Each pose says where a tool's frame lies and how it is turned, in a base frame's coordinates. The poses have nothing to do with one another.
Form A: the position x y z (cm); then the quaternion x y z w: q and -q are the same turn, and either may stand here.
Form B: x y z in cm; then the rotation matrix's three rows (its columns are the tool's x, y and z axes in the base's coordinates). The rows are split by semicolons. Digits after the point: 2 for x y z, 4 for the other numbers.
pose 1, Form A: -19.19, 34.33, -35.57, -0.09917, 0.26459, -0.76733, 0.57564
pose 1, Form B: -19.19, 34.33, -35.57; -0.3176, 0.8309, 0.4568; -0.9359, -0.1973, -0.2919; -0.1524, -0.5202, 0.8403
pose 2, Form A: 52.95, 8.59, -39.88, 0.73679, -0.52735, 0.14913, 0.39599
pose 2, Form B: 52.95, 8.59, -39.88; 0.3993, -0.8952, -0.1979; -0.6590, -0.1302, -0.7408; 0.6374, 0.4262, -0.6419
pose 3, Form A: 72.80, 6.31, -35.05, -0.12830, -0.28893, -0.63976, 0.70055
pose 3, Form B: 72.80, 6.31, -35.05; 0.0145, 0.9705, -0.2407; -0.8222, 0.1485, 0.5495; 0.5690, 0.1899, 0.8001
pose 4, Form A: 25.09, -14.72, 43.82, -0.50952, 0.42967, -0.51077, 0.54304
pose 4, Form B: 25.09, -14.72, 43.82; 0.1090, 0.1169, 0.9871; -0.9926, -0.0410, 0.1145; 0.0538, -0.9923, 0.1116
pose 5, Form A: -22.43, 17.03, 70.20, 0.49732, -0.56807, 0.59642, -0.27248
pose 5, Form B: -22.43, 17.03, 70.20; -0.3569, -0.2400, 0.9028; -0.8901, -0.2061, -0.4066; 0.2836, -0.9486, -0.1401
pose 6, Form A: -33.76, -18.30, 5.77, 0.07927, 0.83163, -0.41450, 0.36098
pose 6, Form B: -33.76, -18.30, 5.77; -0.7268, 0.4311, 0.5347; -0.1674, 0.6438, -0.7466; -0.6661, -0.6322, -0.3958
